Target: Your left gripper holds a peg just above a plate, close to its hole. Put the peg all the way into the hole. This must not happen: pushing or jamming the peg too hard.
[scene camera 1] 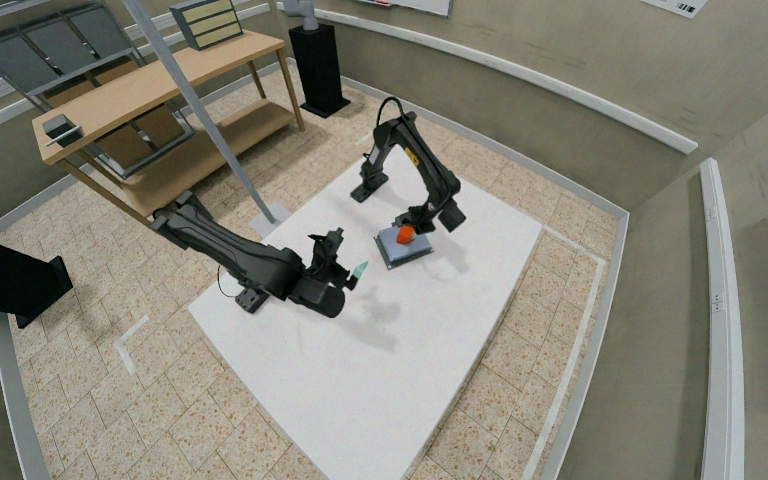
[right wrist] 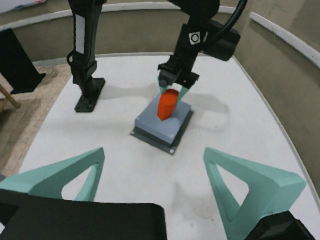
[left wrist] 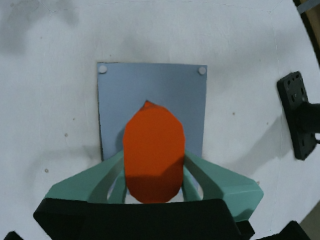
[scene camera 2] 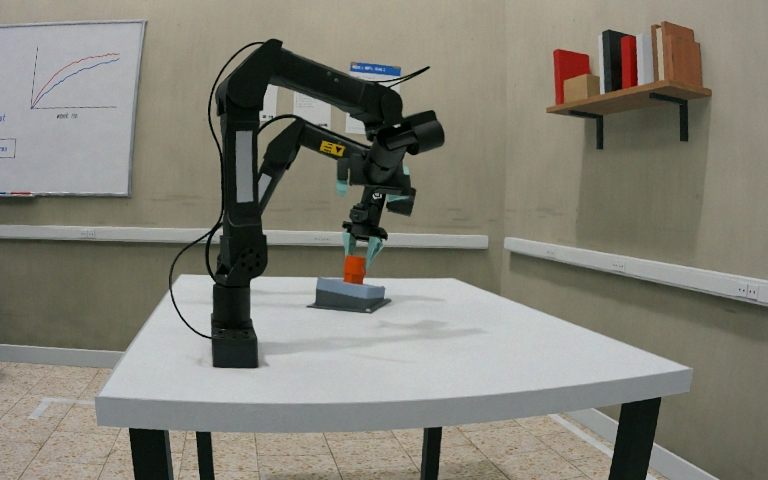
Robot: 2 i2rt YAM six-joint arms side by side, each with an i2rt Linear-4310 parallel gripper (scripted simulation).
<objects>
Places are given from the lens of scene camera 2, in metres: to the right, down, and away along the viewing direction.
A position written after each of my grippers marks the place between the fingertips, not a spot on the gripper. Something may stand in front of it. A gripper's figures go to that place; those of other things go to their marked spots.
my left gripper (scene camera 2: 356,267): -0.07, 0.07, 1.46
my right gripper (scene camera 2: 364,196): -0.04, -0.09, 1.21
blue-grey plate (scene camera 2: 328,284): -0.13, 0.10, 1.38
</objects>
